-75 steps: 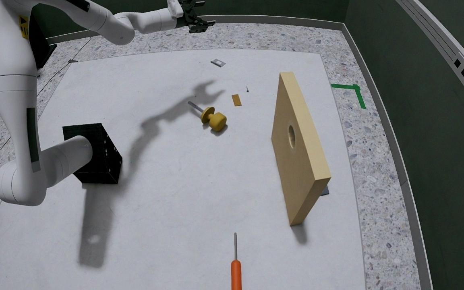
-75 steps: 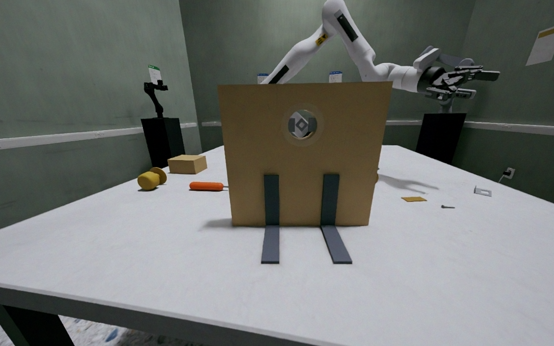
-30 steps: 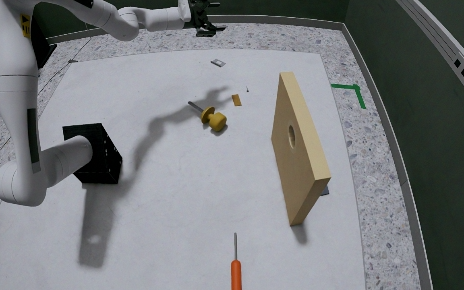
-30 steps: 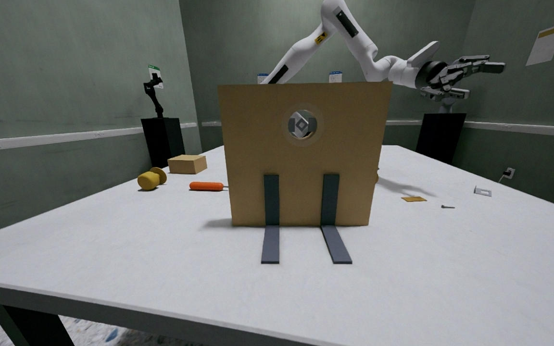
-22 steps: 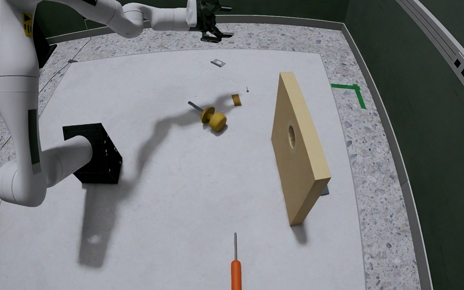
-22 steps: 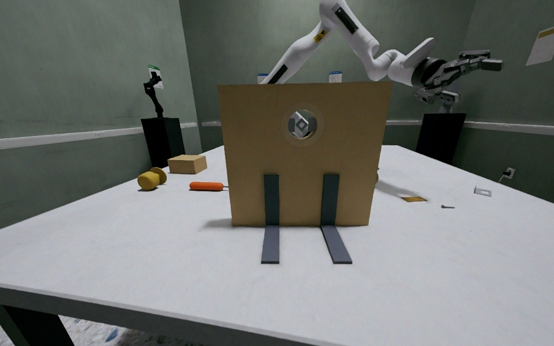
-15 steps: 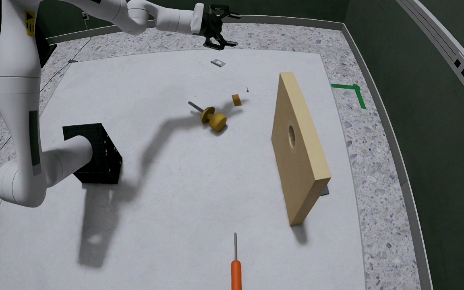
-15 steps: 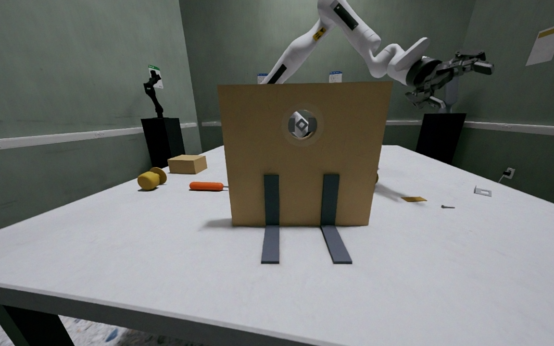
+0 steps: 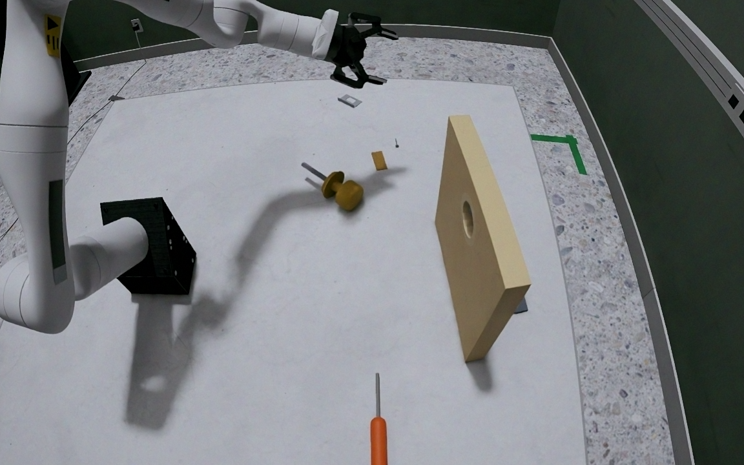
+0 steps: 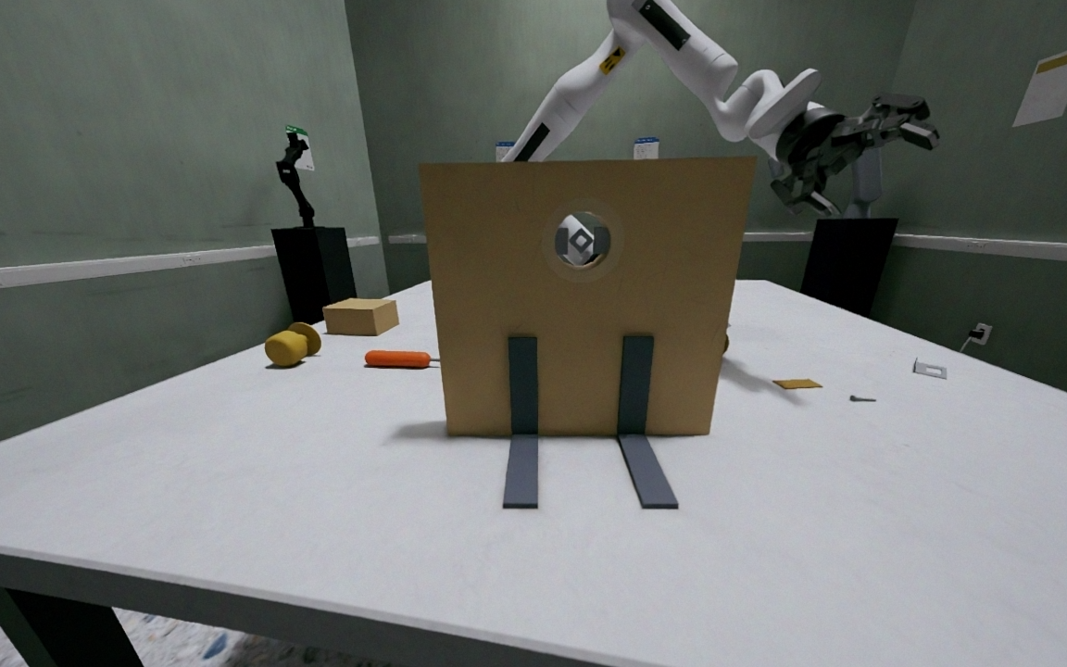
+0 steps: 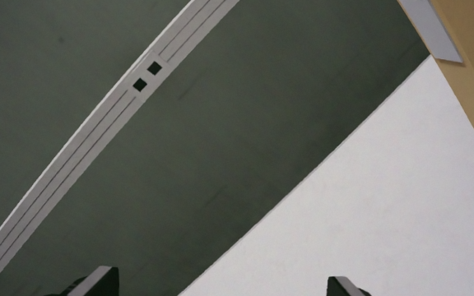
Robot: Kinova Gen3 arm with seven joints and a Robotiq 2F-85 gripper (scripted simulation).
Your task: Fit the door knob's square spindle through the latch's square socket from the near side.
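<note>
Right now my hand is 2 cm past the brass plate, 1 cm to the left of it and 27 cm above it. From my hand the other things lie so: cardboard box (25 cm behind, 81 cm to the right, 24 cm below); orange-handled screwdriver (5 cm behind, 59 cm to the right, 26 cm below); small screw (2 cm ahead, 4 cm to the left, 27 cm below).
</note>
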